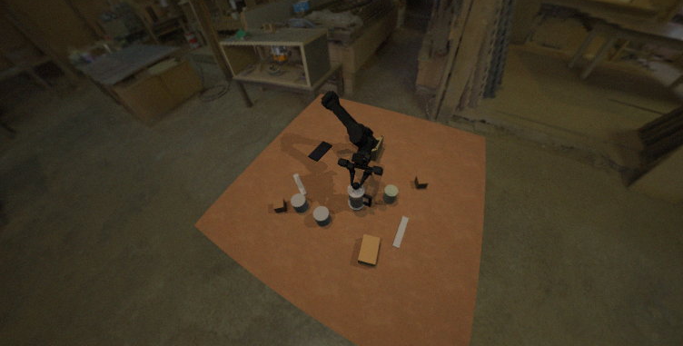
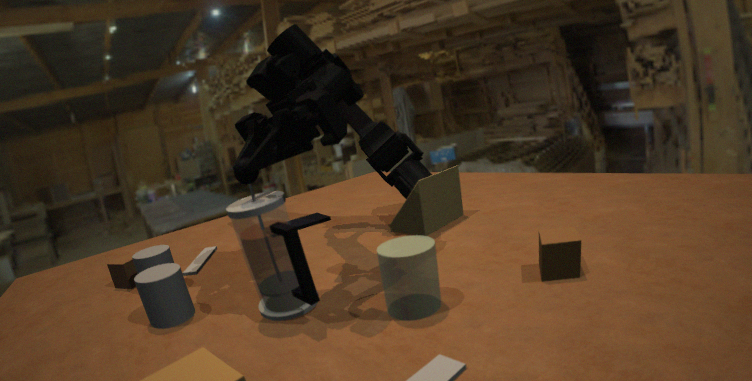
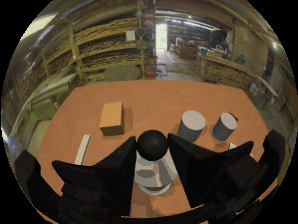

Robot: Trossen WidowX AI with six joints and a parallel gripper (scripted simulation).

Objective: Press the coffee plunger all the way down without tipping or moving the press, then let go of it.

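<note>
Now: the coffee press 90 mm below my gripper tip, 20 mm behind it and 10 mm to the left of it. Round my gripper tip: pale green cylinder (150 mm below, 130 mm to the left, 120 mm behind); then black plate (360 mm to the right, 220 mm behind, 180 mm below).
</note>
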